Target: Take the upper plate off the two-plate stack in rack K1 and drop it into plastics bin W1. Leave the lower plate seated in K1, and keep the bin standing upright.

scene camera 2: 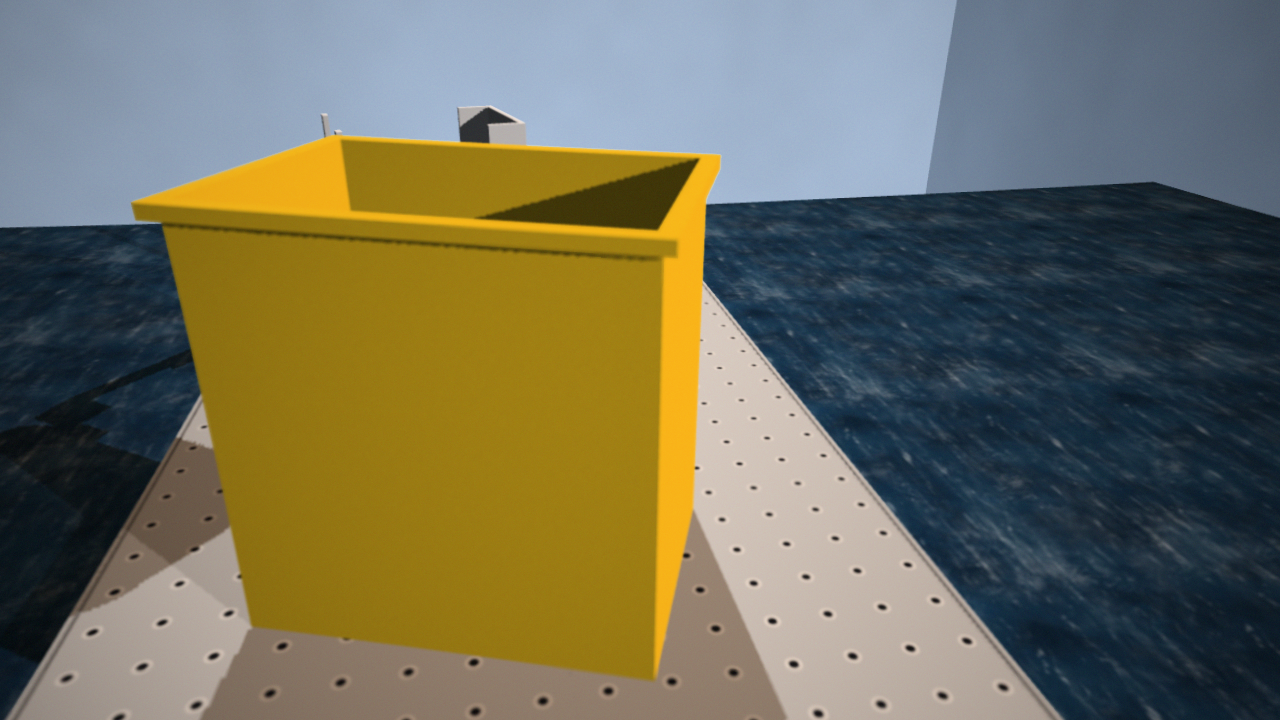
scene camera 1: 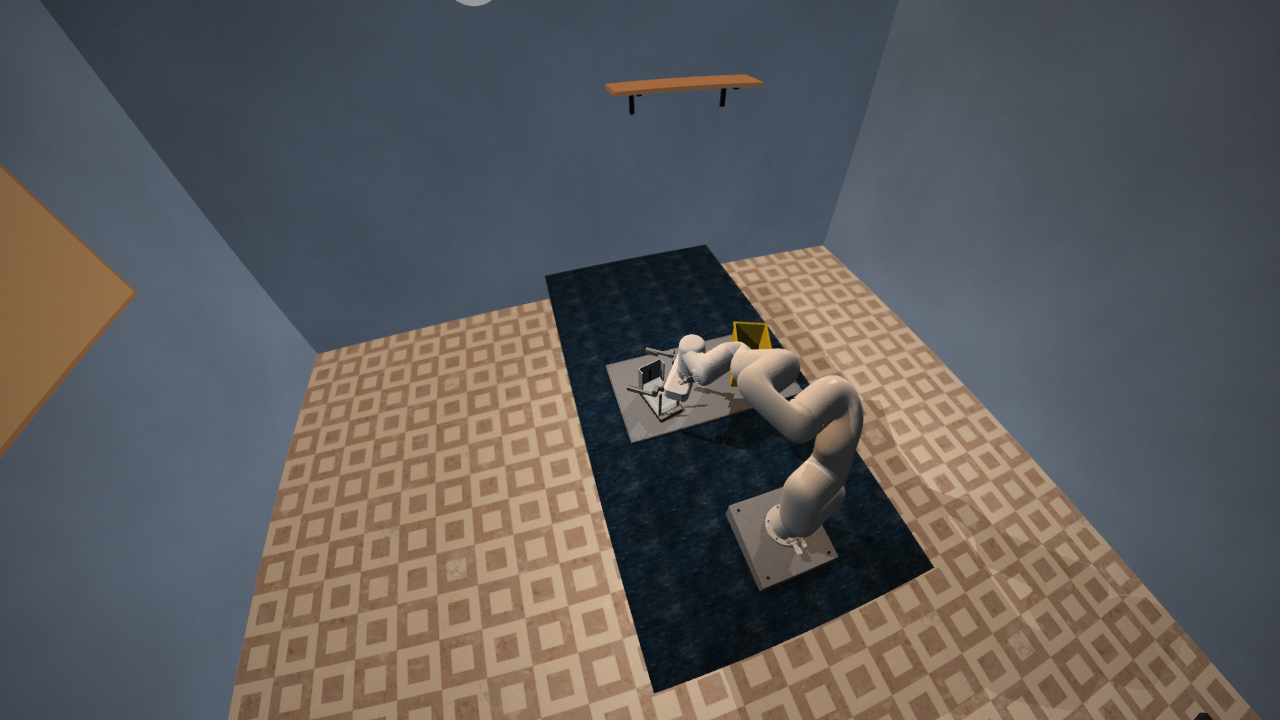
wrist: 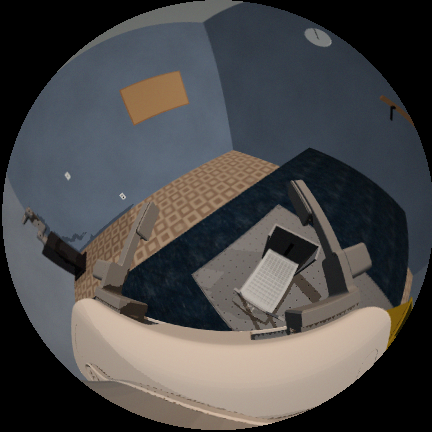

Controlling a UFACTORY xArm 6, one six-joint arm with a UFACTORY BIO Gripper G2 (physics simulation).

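Places are measured from the arm's base along level axes (x back, y right, z up), in millimetres.
Pixels of known places: hand, tool point: (scene camera 1: 643, 370) (wrist: 215, 211).
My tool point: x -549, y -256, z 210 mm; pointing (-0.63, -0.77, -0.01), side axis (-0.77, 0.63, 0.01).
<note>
Behind a point stands the place of what it marks.
A white gridded plate (wrist: 270, 281) @(x -590, y -179, z -8 mm) (scene camera 1: 658, 400) @(x -562, y -197, z 0 mm) lies flat at rack K1; I cannot tell the upper plate from the lower one. A thin post (wrist: 238, 292) @(x -520, y -203, z 91 mm) stands at the plate's corner, and a grey, dark-faced upright part (wrist: 292, 246) @(x -657, y -192, z 58 mm) (scene camera 1: 650, 372) @(x -655, y -194, z 52 mm) stands at its far end. My gripper (wrist: 225, 207) @(x -549, y -256, z 210 mm) (scene camera 1: 638, 369) @(x -549, y -256, z 210 mm) is wide open and empty, close to the rack in scene camera 1; in the wrist view the plate shows below and beyond the fingers, nearer the right one. The yellow bin W1 (scene camera 2: 420, 429) @(x -586, y 246, z 58 mm) (scene camera 1: 760, 338) @(x -665, y 274, z 59 mm) (wrist: 399, 320) stands upright, with its opening up.
The rack and bin share a grey perforated board (scene camera 1: 637, 426) @(x -509, y -296, z -44 mm) (scene camera 2: 805, 573) @(x -749, y 232, z -44 mm) (wrist: 215, 280) @(x -497, y -278, z -44 mm) on a dark blue mat (scene camera 1: 626, 295) @(x -1233, y -110, z -57 mm). The arm's middle links pass in front of the bin in scene camera 1. A wooden shelf (scene camera 1: 684, 85) hangs on the back wall.
</note>
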